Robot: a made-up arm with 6 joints.
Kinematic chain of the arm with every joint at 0, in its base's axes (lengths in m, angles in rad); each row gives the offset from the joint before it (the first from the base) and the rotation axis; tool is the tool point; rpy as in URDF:
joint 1: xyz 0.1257 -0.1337 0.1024 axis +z
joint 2: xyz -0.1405 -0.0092 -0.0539 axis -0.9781 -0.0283 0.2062
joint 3: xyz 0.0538 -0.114 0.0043 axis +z
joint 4: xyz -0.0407 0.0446 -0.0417 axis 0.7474 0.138 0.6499
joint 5: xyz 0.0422 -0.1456 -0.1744 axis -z
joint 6: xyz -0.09 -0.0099 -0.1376 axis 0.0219 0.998 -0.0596
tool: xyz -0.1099 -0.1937 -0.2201 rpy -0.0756 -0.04 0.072
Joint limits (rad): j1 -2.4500..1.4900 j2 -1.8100..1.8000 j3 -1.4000..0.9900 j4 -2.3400..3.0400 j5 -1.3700..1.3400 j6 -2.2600..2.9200
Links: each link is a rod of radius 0.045 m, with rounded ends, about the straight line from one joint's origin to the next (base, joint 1, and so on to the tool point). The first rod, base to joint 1, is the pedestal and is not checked.
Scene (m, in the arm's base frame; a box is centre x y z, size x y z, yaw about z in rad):
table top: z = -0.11
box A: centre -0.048 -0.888 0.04 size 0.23 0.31 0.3 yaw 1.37
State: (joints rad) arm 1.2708 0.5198 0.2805 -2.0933 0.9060 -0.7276
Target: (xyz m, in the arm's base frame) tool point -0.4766 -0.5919 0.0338
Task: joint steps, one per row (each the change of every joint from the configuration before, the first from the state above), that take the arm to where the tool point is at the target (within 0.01 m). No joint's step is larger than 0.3 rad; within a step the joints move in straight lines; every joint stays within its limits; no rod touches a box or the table.
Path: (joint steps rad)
1: -0.2915 0.2560 0.1419 -0.0493 -0.0028 0.0928
2: -0.2915 0.2561 0.1419 -0.0494 -0.0029 0.0928
3: -0.2915 0.2560 0.1419 -0.0493 -0.0028 0.0928
4: -0.2915 0.2561 0.1419 -0.0494 -0.0028 0.0927
5: -0.2915 0.2560 0.1419 -0.0493 -0.0029 0.0928
6: 0.0996 -0.2554 -0.1895 0.0000 -0.0291 -0.0689
7: 0.0995 -0.2554 -0.1896 0.0000 -0.0291 -0.0689
8: 0.0996 -0.2554 -0.1895 0.0000 -0.0292 -0.0690
9: 0.0996 -0.2554 -0.1896 0.0000 -0.0291 -0.0689
10: 0.0995 -0.2554 -0.1895 0.0000 -0.0291 -0.0690
11: 0.0996 -0.2554 -0.1895 0.0000 -0.0292 -0.0689

